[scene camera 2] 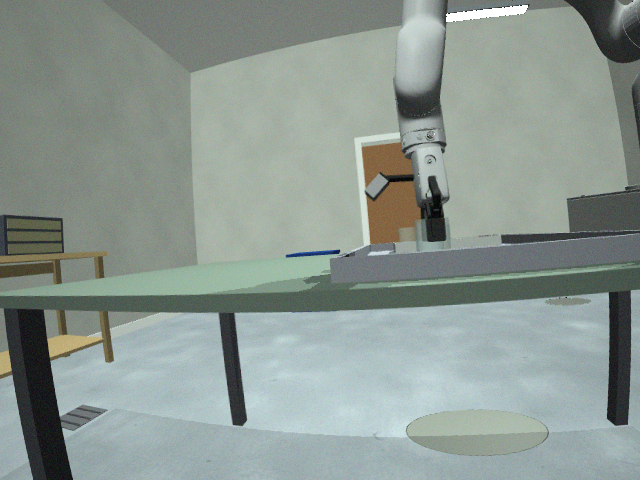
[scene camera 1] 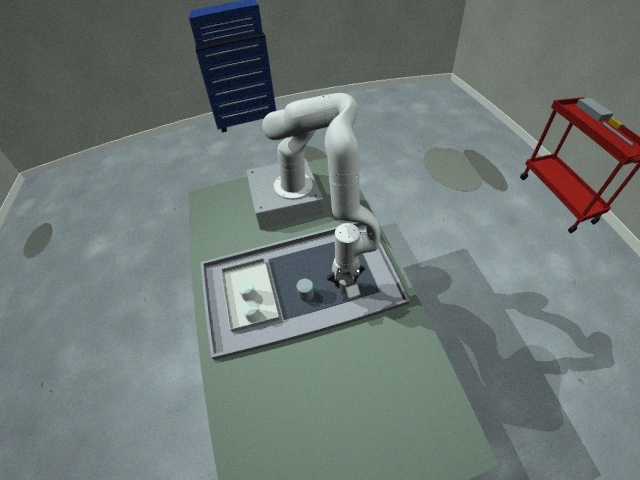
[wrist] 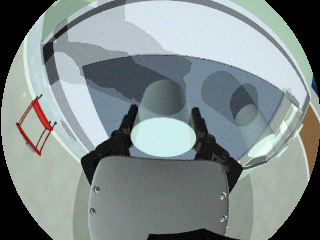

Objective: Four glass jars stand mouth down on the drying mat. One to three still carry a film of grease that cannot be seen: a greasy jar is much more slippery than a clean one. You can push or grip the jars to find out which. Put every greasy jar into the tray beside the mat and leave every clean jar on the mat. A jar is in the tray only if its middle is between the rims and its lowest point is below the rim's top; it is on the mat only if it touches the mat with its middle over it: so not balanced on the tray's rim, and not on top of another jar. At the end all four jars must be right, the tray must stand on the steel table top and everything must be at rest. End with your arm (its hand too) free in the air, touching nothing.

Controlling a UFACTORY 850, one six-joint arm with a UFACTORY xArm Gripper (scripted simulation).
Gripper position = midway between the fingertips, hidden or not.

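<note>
White tray (scene camera 1: 255, 271). My gripper (scene camera 2: 433, 241), with white tray (scene camera 2: 476, 241). Dark drying mat (wrist: 220, 91), white tray (wrist: 287, 103), my gripper (wrist: 164, 114).
</note>
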